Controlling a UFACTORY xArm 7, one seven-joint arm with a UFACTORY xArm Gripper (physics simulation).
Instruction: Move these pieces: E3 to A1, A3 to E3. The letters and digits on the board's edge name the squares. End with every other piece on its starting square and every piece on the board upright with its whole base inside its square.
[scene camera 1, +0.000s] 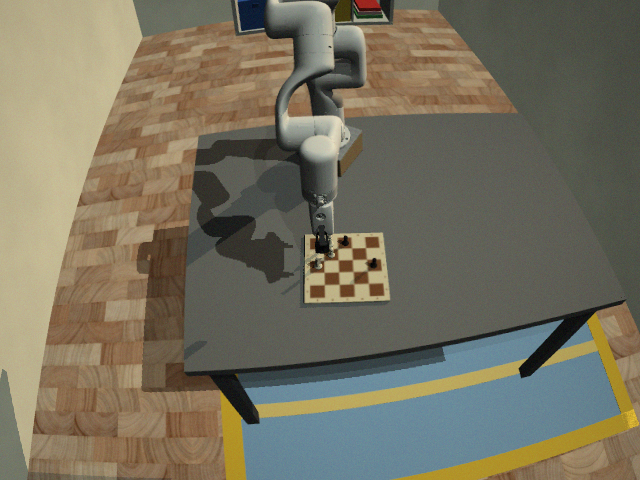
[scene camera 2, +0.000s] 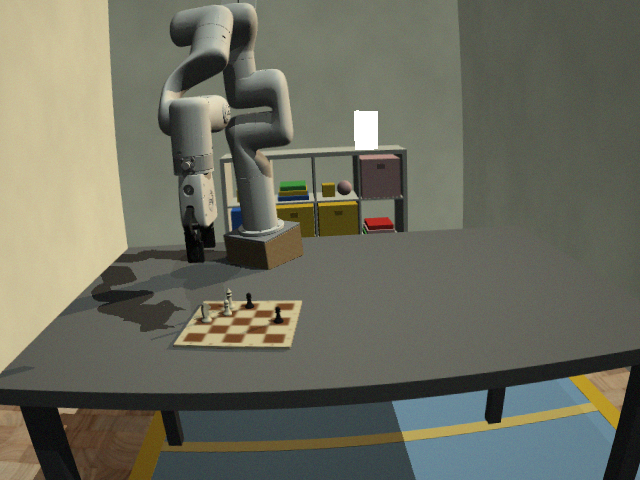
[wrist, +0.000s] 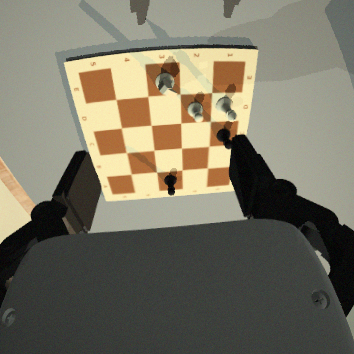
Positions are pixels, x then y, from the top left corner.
Scene:
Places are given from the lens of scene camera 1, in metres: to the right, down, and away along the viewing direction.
my gripper (scene camera 1: 321, 236): 0.00, -0.01, 1.09
chessboard (scene camera 1: 348, 277): 0.07, 0.10, 1.18

